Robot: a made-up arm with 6 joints.
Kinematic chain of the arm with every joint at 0, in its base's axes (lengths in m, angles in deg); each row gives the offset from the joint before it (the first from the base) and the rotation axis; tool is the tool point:
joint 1: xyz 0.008 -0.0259 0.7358 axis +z
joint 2: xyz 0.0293 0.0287 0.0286 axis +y
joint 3: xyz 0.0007 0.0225 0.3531 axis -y
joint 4: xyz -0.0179 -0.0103 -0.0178 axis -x
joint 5: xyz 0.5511 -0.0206 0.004 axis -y
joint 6: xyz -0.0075 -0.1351 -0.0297 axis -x
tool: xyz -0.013 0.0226 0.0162
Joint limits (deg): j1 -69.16..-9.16 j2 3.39..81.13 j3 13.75..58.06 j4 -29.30..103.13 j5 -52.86..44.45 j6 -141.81..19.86
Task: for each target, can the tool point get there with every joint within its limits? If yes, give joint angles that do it. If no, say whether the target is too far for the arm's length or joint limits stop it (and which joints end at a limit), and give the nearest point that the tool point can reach.
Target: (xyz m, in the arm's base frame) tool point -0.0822 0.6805 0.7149
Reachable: no: joint limits stop it (at a limit: joint 1, joint 2, joint 3, joint 4, joint 6) | nearest point 0.4777 -0.1645 0.3061 | short by 1.093 m
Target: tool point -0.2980 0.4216 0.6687
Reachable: no: joint limits stop it (at a limit: joint 1, joint 2, joint 3, joint 4, joint 6) | nearest point 0.4777 -0.1646 0.3063 | short by 1.038 m
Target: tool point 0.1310 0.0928 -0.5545
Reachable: no: too far | nearest point 0.4469 -0.2021 0.2694 | short by 0.930 m
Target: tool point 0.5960 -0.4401 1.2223
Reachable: yes | joints -28.98 30.27 34.42 53.13 15.05 -108.49
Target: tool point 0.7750 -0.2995 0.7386
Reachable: yes | joints -20.76 58.63 22.00 76.02 -32.04 -20.54
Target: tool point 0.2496 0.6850 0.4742
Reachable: no: joint limits stop it (at a limit: joint 1, joint 2, joint 3, joint 4, joint 5) | nearest point 0.6876 -0.0515 0.3894 | short by 0.861 m
